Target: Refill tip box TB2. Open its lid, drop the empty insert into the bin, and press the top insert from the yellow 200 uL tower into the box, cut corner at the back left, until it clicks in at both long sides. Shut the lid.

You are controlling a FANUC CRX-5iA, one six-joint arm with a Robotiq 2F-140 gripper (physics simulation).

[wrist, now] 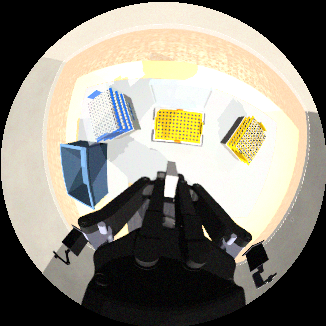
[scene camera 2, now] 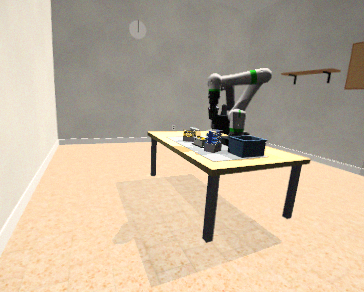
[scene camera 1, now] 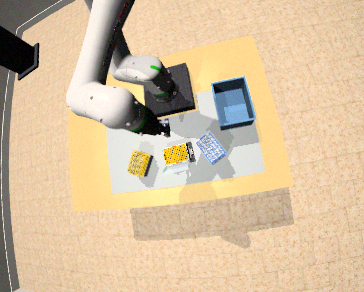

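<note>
Tip box TB2 [scene camera 1: 188, 152] [scene camera 2: 200, 142] stands mid-mat. Its clear lid [scene camera 1: 175, 170] [wrist: 181, 94] is open, tipped away on the side far from the robot base. The yellow insert [scene camera 1: 176, 154] [wrist: 178, 126] sits in the box; its holes look dark and empty. The yellow tower [scene camera 1: 139, 163] [scene camera 2: 189, 134] [wrist: 246, 140] stands apart, to the right of the box in the wrist view, with tips in its stacked inserts. The blue bin [scene camera 1: 235, 112] [scene camera 2: 246, 147] [wrist: 96, 172] is at the left in the wrist view. My gripper [scene camera 1: 167, 131] [wrist: 170, 168] is shut and empty, above the mat on the base side of the box.
A blue tower [scene camera 1: 211, 148] [scene camera 2: 213, 140] [wrist: 106, 116] of stacked tip inserts stands between the box and the bin. All stand on a pale grey mat [scene camera 1: 120, 182] on the yellow table [scene camera 1: 90, 195]. The dark robot base plate [scene camera 1: 186, 82] lies behind the mat.
</note>
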